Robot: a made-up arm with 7 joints.
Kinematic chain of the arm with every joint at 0, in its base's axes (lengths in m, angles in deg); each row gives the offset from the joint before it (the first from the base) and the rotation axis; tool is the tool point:
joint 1: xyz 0 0 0 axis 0 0.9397 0.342
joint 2: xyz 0 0 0 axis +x
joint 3: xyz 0 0 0 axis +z
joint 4: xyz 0.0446 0 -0.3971 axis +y
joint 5: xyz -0.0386 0 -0.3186 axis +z
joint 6: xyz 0 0 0 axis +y
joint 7: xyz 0 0 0 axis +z
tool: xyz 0 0 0
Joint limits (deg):
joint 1: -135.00..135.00
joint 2: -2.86..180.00
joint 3: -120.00..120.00
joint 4: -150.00..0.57
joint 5: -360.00..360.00
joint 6: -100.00..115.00
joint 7: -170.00..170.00
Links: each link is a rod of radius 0.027 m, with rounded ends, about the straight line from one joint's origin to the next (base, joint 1, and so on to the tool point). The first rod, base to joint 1, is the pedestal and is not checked.
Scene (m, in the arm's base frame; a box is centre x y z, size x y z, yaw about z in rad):
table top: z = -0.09
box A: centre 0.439 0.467 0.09 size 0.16 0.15 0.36 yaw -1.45
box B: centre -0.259 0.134 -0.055 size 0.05 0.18 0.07 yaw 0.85
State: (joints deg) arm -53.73 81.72 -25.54 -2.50 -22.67 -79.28 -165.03
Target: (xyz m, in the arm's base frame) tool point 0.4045 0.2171 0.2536
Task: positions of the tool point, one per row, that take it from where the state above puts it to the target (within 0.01 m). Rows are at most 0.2 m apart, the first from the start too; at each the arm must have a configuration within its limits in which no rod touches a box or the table.
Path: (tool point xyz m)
1: 0.3079 0.6376 0.1323
2: 0.2833 0.6062 0.2470
3: 0.2113 0.5597 0.3562
4: 0.1662 0.4900 0.4335
5: 0.0854 0.4213 0.4843
6: -0.0175 0.3594 0.4975
7: -0.1248 0.3079 0.4689
8: -0.2185 0.2681 0.4017
9: -0.1010 0.2268 0.4671
10: 0.0393 0.2002 0.4868
11: 0.1833 0.1903 0.4556
12: 0.3111 0.1969 0.3751
13: 0.4045 0.2171 0.2536

